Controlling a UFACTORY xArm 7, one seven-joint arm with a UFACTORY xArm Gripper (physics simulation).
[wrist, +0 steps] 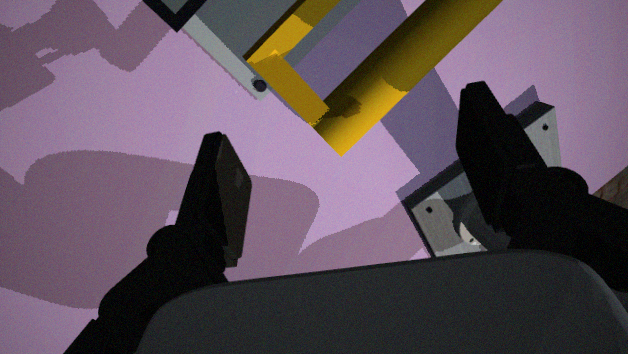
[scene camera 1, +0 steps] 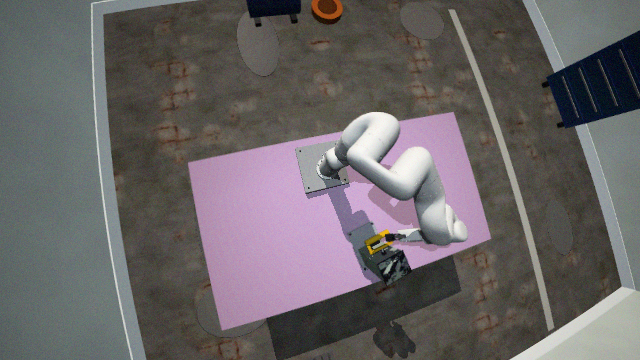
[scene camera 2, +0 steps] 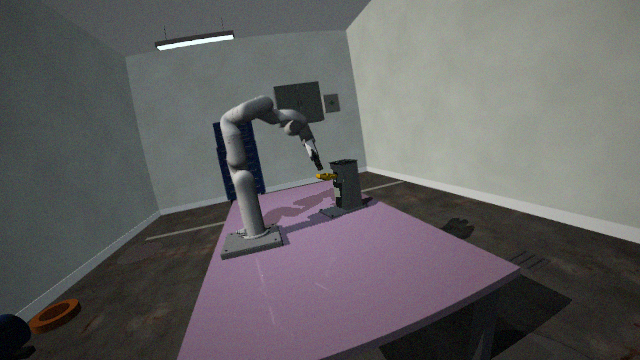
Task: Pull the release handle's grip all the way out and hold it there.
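Note:
The release handle's yellow grip (scene camera 1: 370, 242) (scene camera 2: 326, 176) (wrist: 415, 60) is a rectangular loop sticking out from the upper part of a dark grey housing (scene camera 1: 372, 257) (scene camera 2: 348, 182). The housing stands on a grey base plate (scene camera 1: 358, 239) (scene camera 2: 331, 213) (wrist: 225, 60). How far the grip is out of the housing I cannot tell. My gripper (scene camera 1: 389, 237) (scene camera 2: 320, 168) (wrist: 343, 137) is open and empty, tilted downward. It is just above and beside one end of the grip. In the wrist view the grip's near corner shows between the fingertips' directions, beyond them; contact is not visible.
A pink table (scene camera 1: 260, 225) (scene camera 2: 350, 265) (wrist: 125, 115) carries the housing and the arm's grey mounting plate (scene camera 1: 306, 172) (scene camera 2: 252, 245) (wrist: 430, 220). An orange ring (scene camera 1: 327, 19) (scene camera 2: 55, 327) lies on the floor. A grey cabinet (scene camera 2: 298, 95) hangs on the back wall.

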